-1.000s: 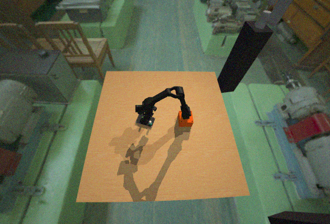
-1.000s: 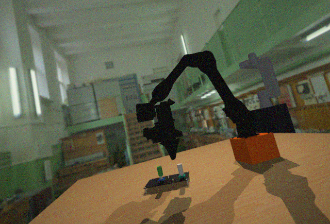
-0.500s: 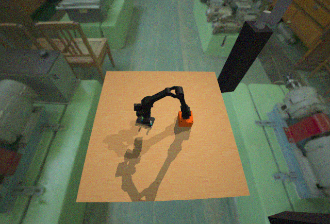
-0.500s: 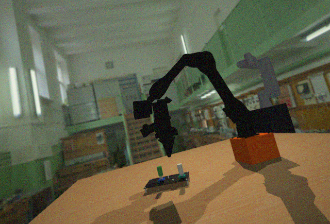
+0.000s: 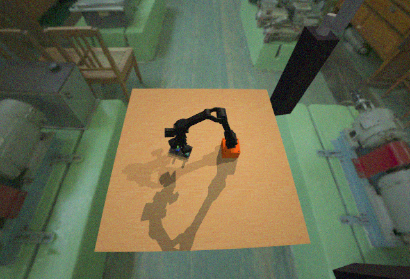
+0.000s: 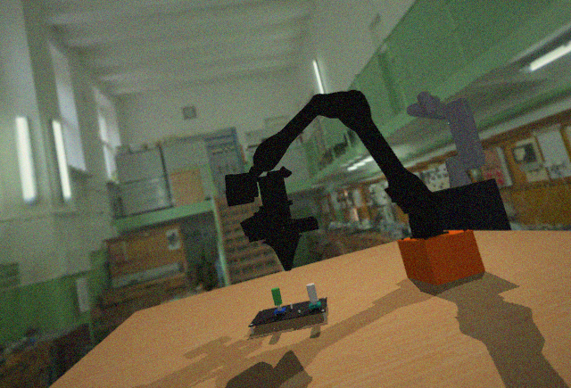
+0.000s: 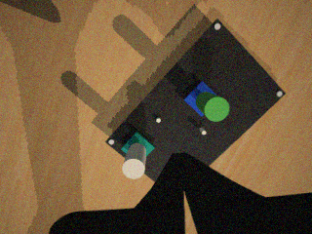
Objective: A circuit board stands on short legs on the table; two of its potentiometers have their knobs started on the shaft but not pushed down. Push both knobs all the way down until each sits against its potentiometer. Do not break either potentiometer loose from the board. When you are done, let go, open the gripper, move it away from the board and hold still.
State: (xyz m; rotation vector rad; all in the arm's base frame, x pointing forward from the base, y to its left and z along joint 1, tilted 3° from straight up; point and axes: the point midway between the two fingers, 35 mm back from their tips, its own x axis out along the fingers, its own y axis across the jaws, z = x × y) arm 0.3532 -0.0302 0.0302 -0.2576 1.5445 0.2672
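The green knob is 30 mm ahead of my gripper tip, 20 mm to the right of it and 50 mm below it.
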